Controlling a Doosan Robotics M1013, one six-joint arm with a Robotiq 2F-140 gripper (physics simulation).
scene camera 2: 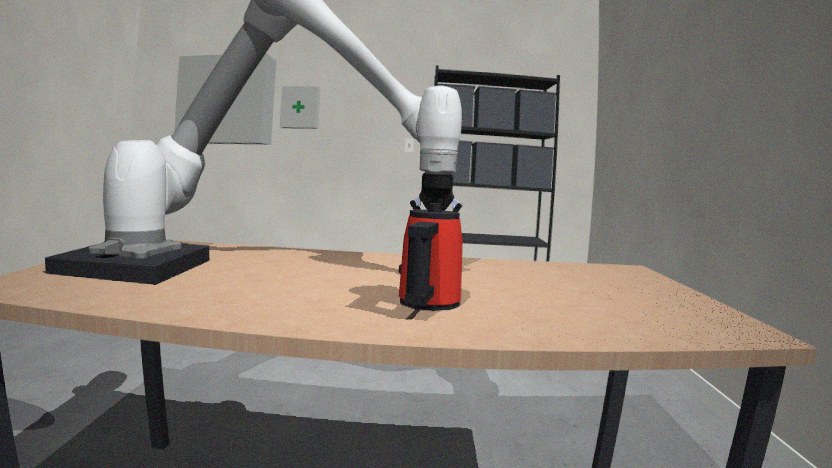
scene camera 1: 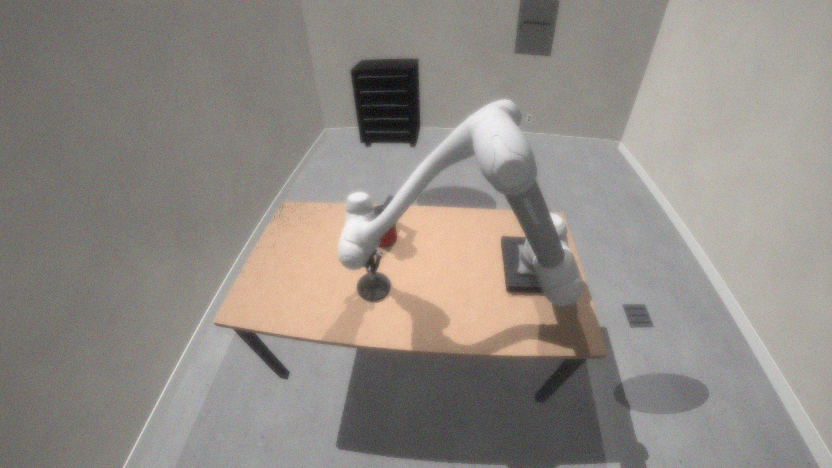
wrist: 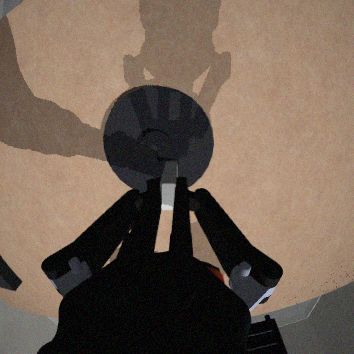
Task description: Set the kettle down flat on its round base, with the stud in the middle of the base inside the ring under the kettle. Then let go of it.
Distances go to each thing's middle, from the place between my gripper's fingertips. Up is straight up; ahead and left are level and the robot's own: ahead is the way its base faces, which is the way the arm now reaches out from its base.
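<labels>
I see the round black base (scene camera 1: 372,290), which is 10 mm below my hand, 40 mm to the left of it and 20 mm behind it.
</labels>
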